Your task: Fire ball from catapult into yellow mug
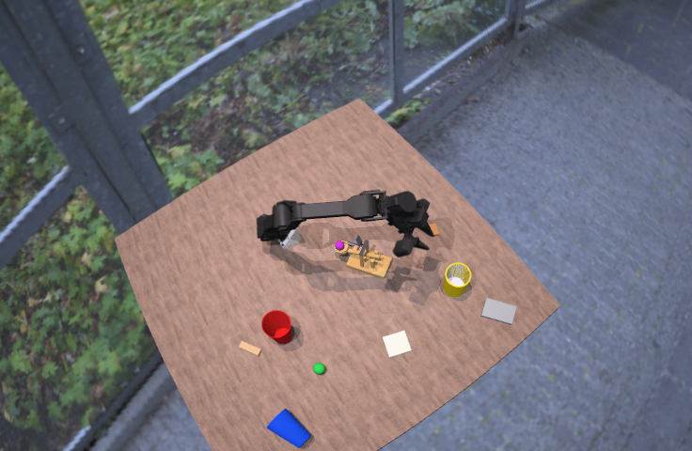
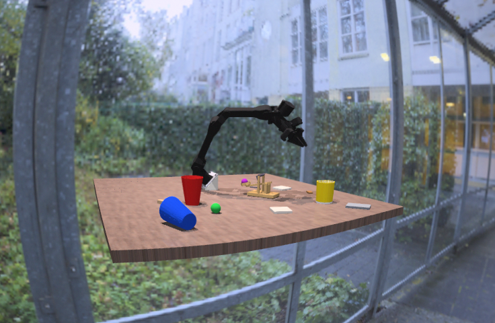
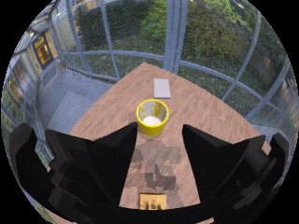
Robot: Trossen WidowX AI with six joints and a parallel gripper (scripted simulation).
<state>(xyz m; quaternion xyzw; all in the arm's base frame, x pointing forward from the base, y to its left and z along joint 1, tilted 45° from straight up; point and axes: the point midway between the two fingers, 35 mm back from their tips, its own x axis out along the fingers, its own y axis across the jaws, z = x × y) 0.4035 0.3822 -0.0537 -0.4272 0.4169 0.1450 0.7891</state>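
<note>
Right now my gripper tip is 25 cm past the purple ball, 20 cm above it and 19 cm to the left of it. Round my gripper tip: wooden catapult 20 cm below, 20 cm behind, 14 cm to the right; green ball 47 cm to the right, 24 cm below, 9 cm ahead; yellow mug 23 cm below, 8 cm ahead, 7 cm to the left.
</note>
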